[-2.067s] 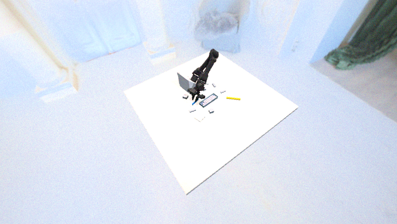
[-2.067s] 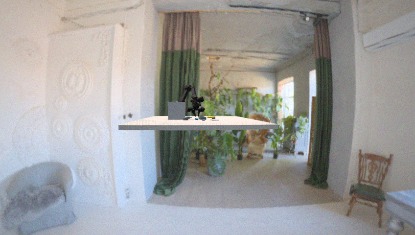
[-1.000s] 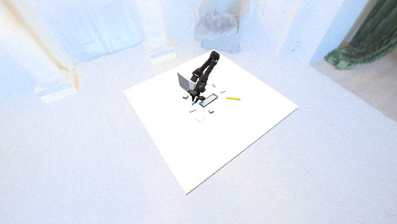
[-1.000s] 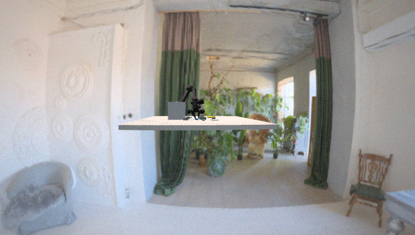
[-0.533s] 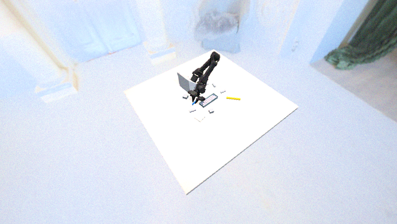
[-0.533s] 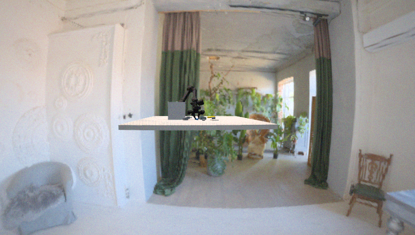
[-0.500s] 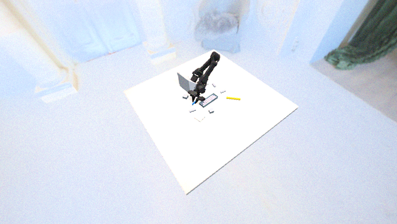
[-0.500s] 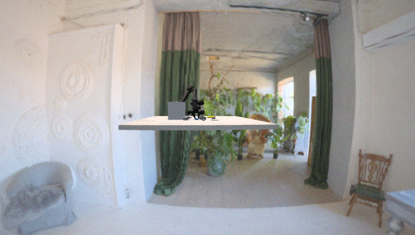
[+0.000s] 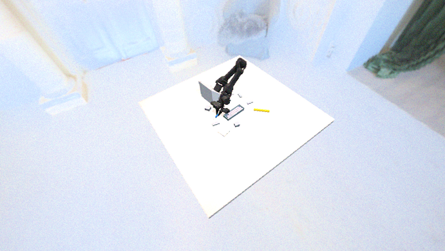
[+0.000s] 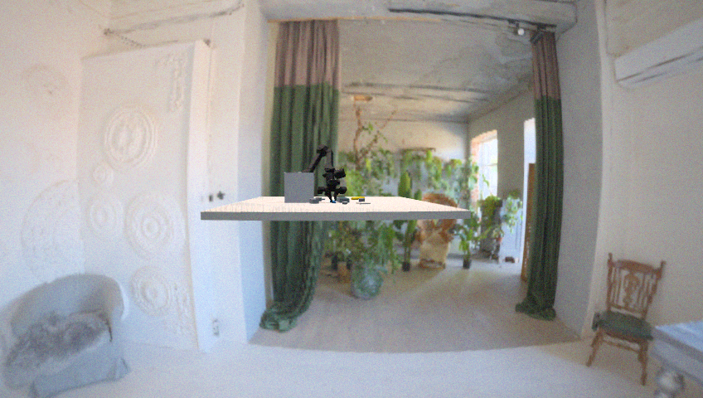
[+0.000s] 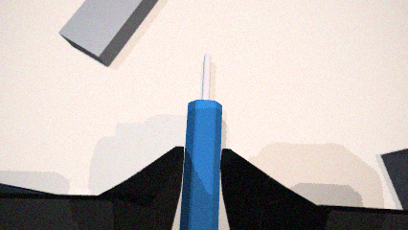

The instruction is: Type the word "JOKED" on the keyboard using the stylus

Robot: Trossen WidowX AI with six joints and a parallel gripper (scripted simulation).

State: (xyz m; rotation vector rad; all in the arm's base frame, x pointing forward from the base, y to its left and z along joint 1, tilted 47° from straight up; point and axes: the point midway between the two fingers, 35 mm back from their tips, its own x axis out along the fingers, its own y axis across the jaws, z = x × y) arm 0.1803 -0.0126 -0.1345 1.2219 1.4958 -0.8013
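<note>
Right now my gripper tip is 70 mm short of the J key, 70 mm to the right of it and 10 mm below it. The rest, counted from my gripper tip: blue stylus 10 mm to the right; then yellow stick 190 mm ahead, 350 mm to the left; then beige pad 180 mm ahead, 60 mm to the right.
</note>
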